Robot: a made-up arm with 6 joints.
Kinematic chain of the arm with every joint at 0, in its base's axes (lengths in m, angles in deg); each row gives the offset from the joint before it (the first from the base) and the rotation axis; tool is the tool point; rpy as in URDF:
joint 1: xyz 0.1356 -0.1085 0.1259 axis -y
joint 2: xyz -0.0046 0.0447 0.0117 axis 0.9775 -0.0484 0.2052
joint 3: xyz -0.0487 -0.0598 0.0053 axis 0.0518 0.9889 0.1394
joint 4: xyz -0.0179 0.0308 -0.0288 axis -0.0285 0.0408 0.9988
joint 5: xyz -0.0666 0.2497 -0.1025 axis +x
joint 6: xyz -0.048 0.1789 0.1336 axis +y
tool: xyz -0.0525 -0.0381 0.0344 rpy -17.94 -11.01 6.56
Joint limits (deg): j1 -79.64..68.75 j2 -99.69..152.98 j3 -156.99..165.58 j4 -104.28..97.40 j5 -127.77..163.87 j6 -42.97..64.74
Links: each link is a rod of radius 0.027 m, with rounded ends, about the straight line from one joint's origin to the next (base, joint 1, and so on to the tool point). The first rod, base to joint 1, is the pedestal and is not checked.
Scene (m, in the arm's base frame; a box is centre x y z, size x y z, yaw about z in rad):
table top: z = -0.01
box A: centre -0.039 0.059 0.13 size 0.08 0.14 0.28 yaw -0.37
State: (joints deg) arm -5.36 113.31 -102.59 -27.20 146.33 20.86
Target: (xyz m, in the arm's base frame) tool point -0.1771 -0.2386 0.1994
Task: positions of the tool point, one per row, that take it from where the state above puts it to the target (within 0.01 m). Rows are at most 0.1 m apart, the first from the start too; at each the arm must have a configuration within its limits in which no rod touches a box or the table.
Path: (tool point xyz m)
1: 0.2275 0.0099 0.2655
2: 0.1421 -0.0091 0.2658
3: 0.0679 -0.0442 0.2380
4: 0.0191 -0.0941 0.1879
5: -0.0216 -0.1221 0.1674
6: -0.0577 -0.1591 0.1608
7: -0.0927 -0.1958 0.1672
8: -0.1314 -0.2242 0.1822
9: -0.1771 -0.2386 0.1994

